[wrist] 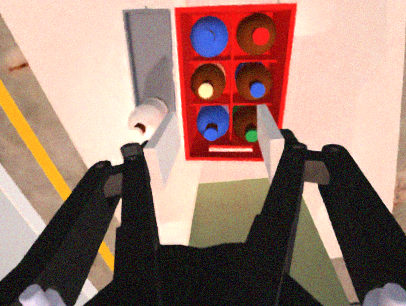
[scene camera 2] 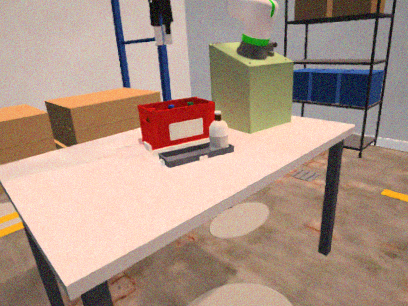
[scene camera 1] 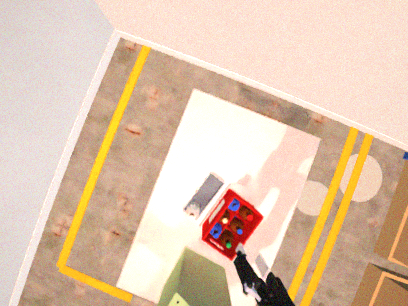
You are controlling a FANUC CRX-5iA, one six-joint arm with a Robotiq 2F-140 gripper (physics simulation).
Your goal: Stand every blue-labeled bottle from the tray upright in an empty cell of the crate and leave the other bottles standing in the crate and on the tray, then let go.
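Places are measured from the arm's base along level axes (x ahead, y left, z up), in metres.
Pixels of known places: gripper, fingertip midpoint: [wrist: 216, 125] [scene camera 2: 163, 44] [scene camera 1: 248, 252]; arm's base, origin of the base link: [scene camera 2: 251, 54].
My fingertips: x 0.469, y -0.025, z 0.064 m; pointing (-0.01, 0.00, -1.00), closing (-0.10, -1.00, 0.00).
Ahead of a thing's pixels: the offset from my fingertips to its top centre. "spot": to the spot under its first point. Level surfaces: height alone.
The red crate {0.235 m down, 0.030 m back, 0.051 m left} [scene camera 1: 254, 228] [scene camera 2: 155, 131] [wrist: 286, 55] holds upright bottles in all six cells. In the wrist view, a blue bottle {0.248 m down, 0.058 m ahead, 0.014 m left} [wrist: 209, 37] stands top left, a red-capped brown one {0.248 m down, 0.044 m ahead, 0.074 m right} [wrist: 252, 30] top right, a cream-capped one {0.248 m down, 0.026 m back, 0.034 m left} [wrist: 207, 77] middle left, a blue-capped brown one with some blue label {0.248 m down, 0.043 m back, 0.059 m right} [wrist: 255, 82] middle right, another blue one {0.248 m down, 0.114 m back, 0.041 m left} [wrist: 212, 119] bottom left and a green-capped one {0.248 m down, 0.132 m back, 0.038 m right} [wrist: 245, 120] bottom right. A white bottle {0.251 m down, 0.087 m back, 0.196 m left} [scene camera 1: 192, 209] [scene camera 2: 218, 136] [wrist: 148, 116] stands on the grey tray {spot: 0.405 m down, 0.035 m ahead, 0.166 m left} [scene camera 1: 206, 191] [scene camera 2: 187, 156] [wrist: 149, 37]. My gripper [scene camera 1: 250, 255] [scene camera 2: 163, 36] [wrist: 216, 125] is open and empty, high above the crate's near end.
The green robot pedestal [scene camera 1: 197, 272] [scene camera 2: 250, 90] [wrist: 230, 210] stands close to the crate's near end on the white table {0.411 m down} [scene camera 2: 150, 200]. Cardboard boxes [scene camera 2: 102, 115] and a black shelf rack [scene camera 2: 372, 90] stand beyond the table.
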